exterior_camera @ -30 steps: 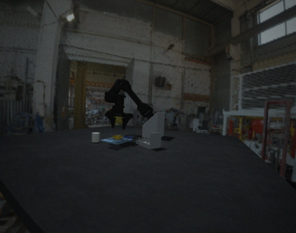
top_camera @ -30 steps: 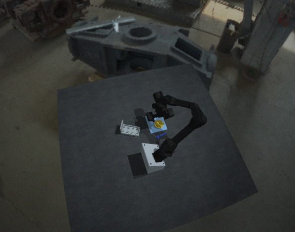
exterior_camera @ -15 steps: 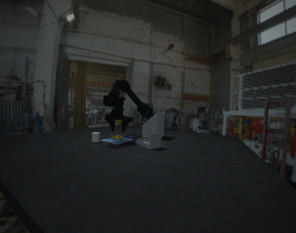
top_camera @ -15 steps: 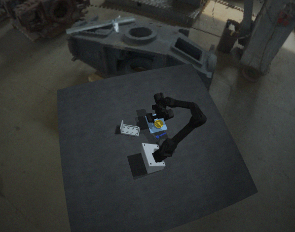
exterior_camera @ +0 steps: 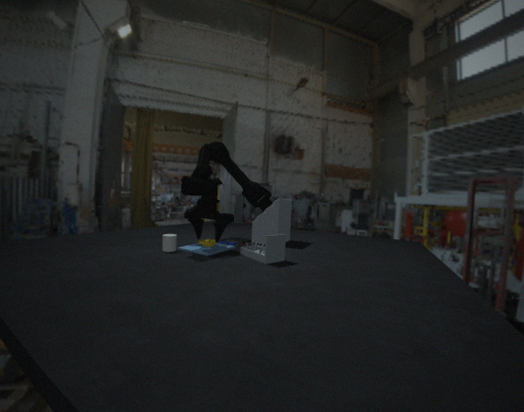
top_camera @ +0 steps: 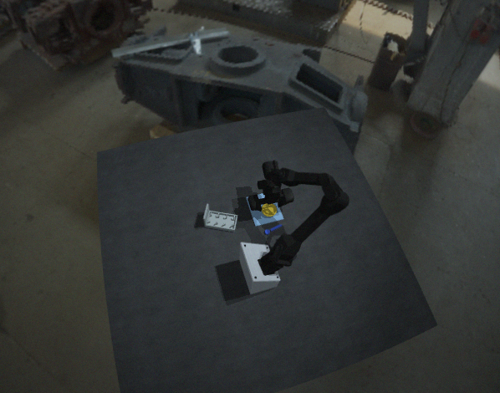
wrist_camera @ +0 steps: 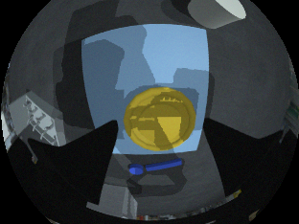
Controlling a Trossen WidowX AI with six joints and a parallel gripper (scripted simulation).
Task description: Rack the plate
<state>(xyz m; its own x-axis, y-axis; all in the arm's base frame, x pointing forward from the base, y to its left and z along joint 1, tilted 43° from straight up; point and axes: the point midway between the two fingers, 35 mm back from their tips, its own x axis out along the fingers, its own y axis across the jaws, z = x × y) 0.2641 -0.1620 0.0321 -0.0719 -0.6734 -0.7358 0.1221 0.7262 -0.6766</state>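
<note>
Now: the yellow plate 10 mm below my gripper tip. Round my gripper tip: light blue mat 20 mm ahead, 10 mm to the left, 20 mm below; blue spoon 90 mm behind, 30 mm to the left, 20 mm below; white cup 110 mm ahead, 70 mm to the right.
</note>
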